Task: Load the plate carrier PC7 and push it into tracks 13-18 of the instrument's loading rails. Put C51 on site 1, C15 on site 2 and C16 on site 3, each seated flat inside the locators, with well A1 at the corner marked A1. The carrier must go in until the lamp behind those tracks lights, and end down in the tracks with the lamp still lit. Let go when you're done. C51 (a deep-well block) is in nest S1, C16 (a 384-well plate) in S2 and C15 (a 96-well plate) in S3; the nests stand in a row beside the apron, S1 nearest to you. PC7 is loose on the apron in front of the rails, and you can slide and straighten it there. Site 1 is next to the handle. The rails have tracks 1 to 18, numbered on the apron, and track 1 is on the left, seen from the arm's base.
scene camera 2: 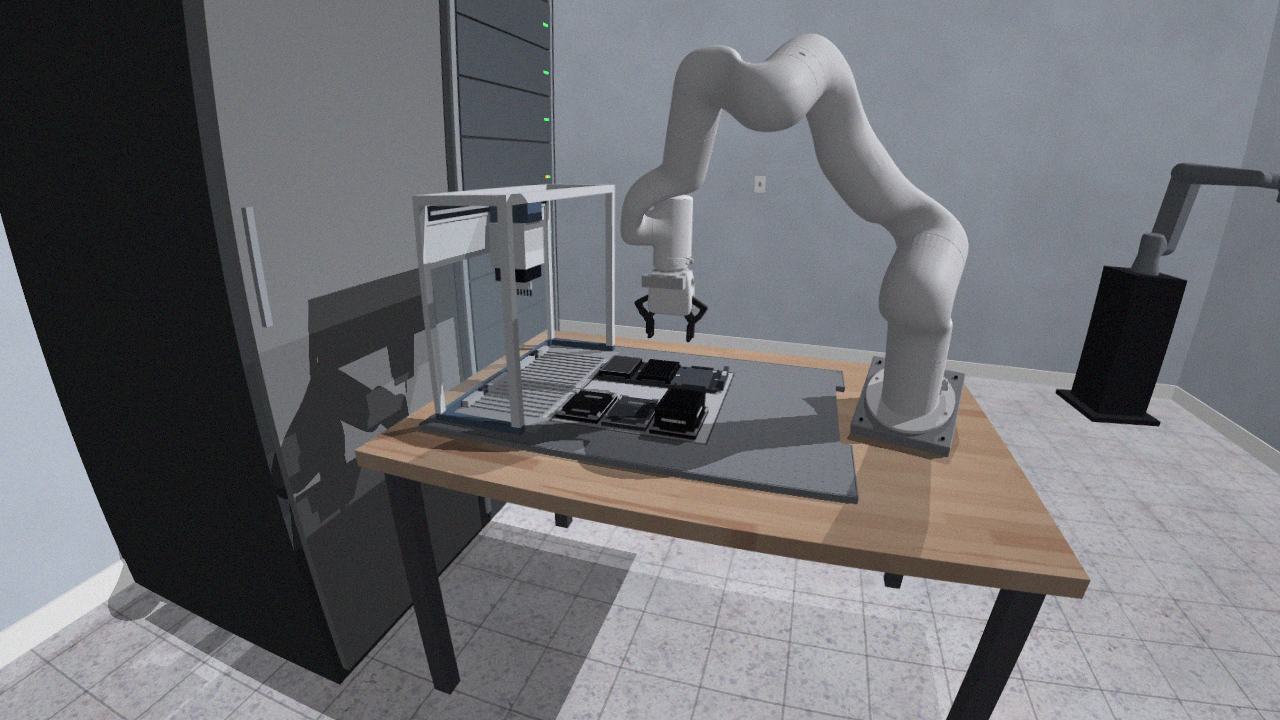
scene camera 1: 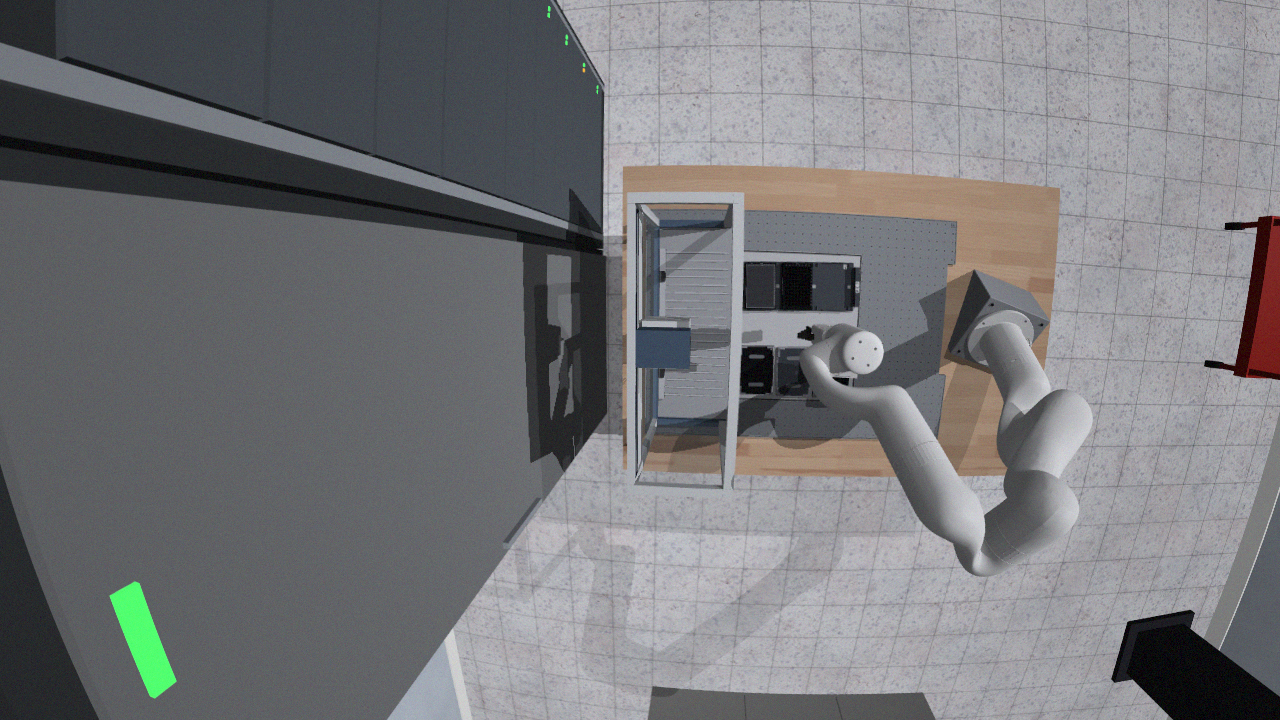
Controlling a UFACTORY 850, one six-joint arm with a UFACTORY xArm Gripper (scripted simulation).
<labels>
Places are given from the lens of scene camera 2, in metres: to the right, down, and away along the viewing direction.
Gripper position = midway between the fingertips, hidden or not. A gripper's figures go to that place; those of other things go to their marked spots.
my gripper (scene camera 2: 669,338): 0.07, -0.05, 1.27
plate C15 (scene camera 2: 660,370): 0.05, 0.03, 1.42
plate carrier PC7 (scene camera 2: 698,378): 0.15, 0.05, 1.40
pipetting head (scene camera 2: 528,237): -0.26, -0.29, 1.26
nest S3 (scene camera 2: 578,401): -0.14, 0.10, 1.25
The marked spots on the nest S3 and the plate carrier PC7 are 0.33 m apart.
</labels>
